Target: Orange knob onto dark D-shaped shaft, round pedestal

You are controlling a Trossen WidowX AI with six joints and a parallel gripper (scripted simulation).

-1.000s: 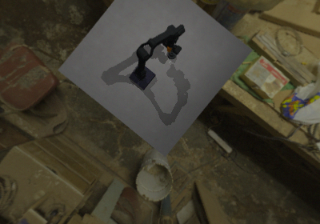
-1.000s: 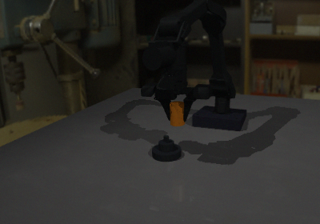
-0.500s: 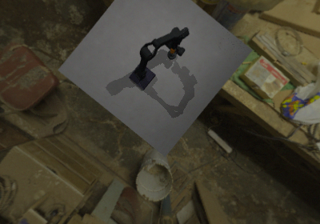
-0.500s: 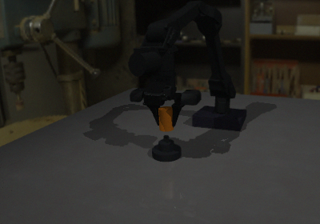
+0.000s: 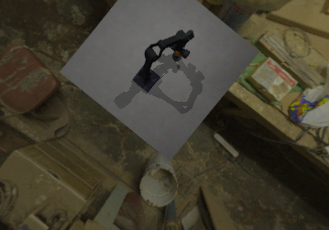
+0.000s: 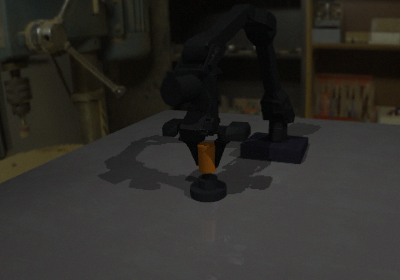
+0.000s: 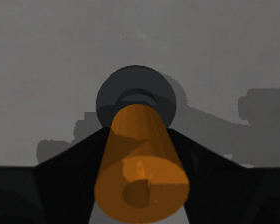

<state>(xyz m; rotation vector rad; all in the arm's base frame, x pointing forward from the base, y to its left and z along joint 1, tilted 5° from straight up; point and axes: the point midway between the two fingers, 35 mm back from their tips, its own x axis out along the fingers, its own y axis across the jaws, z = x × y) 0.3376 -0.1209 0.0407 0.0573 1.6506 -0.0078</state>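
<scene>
The orange knob is 20 mm above my gripper tip. From my gripper tip the other things lie so: dark round pedestal: 40 mm below.
</scene>
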